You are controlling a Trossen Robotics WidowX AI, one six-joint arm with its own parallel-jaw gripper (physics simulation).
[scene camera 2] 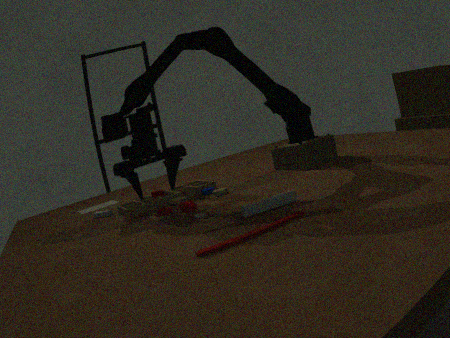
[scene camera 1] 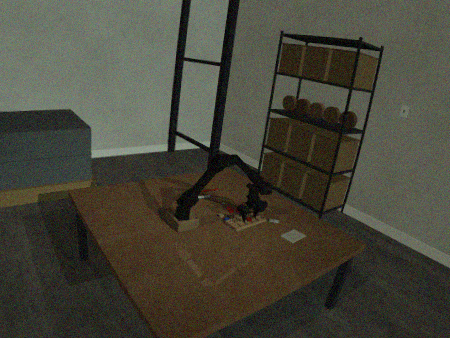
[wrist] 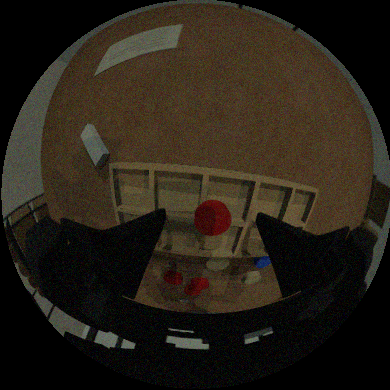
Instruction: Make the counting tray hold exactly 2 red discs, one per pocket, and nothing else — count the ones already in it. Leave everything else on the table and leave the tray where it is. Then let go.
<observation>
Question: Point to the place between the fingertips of my gripper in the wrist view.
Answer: At 212, 215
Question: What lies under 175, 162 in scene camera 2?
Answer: My gripper.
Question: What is my gripper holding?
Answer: Nothing.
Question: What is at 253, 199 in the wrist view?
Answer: A wooden counting tray.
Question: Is my gripper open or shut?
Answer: Open.
</observation>
